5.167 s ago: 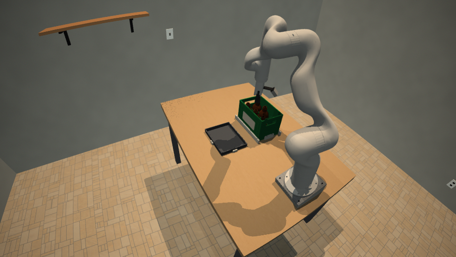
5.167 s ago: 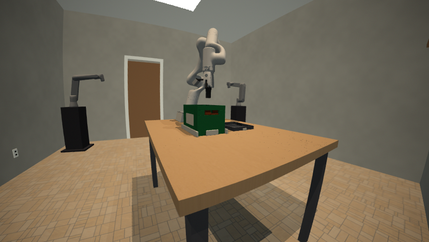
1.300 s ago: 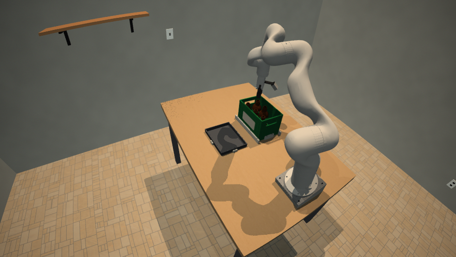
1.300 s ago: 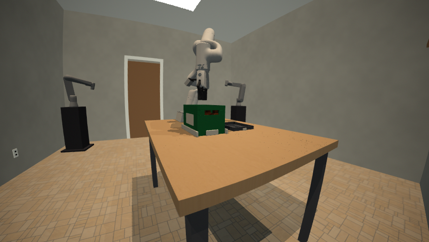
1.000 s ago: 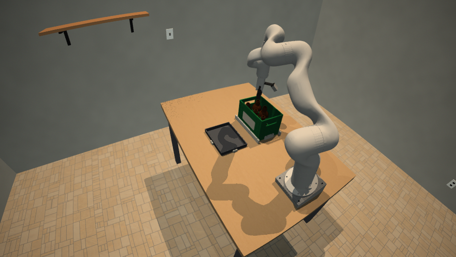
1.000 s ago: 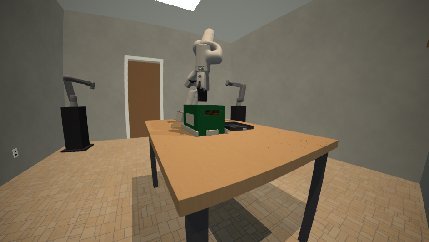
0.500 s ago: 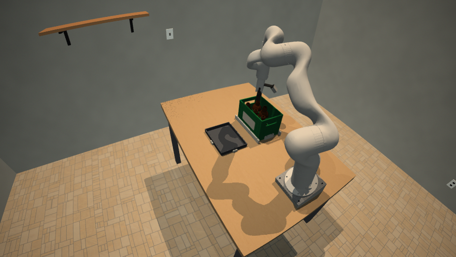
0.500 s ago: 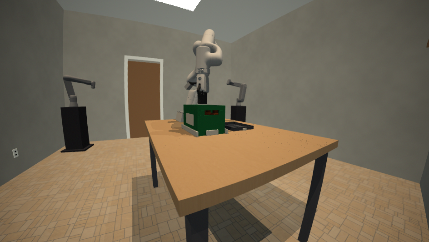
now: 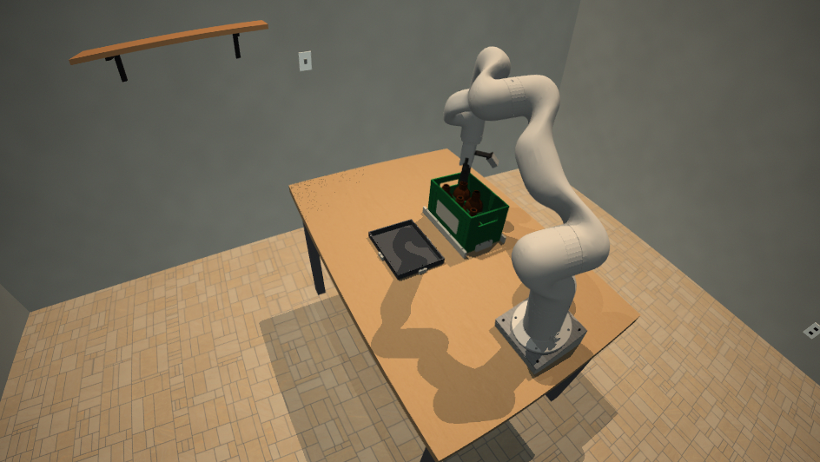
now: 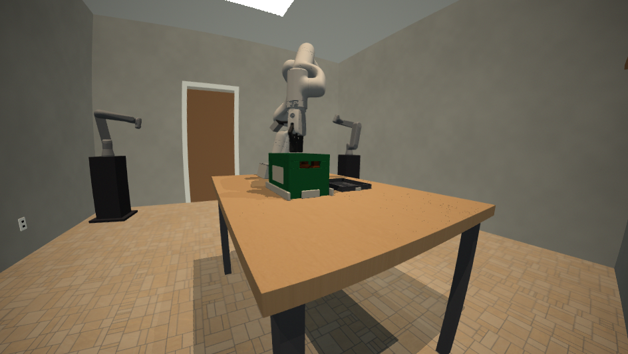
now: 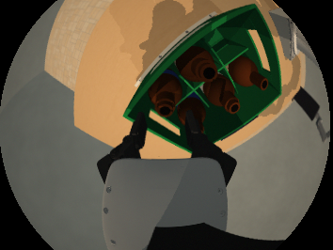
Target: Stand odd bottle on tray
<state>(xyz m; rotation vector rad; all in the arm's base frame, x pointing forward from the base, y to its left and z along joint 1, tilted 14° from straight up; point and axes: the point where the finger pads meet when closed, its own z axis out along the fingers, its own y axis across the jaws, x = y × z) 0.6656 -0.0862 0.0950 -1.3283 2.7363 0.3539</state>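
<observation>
My gripper is now 9 cm past the green crate, 3 cm to the right of it and 11 cm above it. From my hand the other things lie so: brown bottle (19 cm behind, 6 cm to the left, 11 cm below); black tray (14 cm behind, 31 cm to the left, 19 cm below).
</observation>
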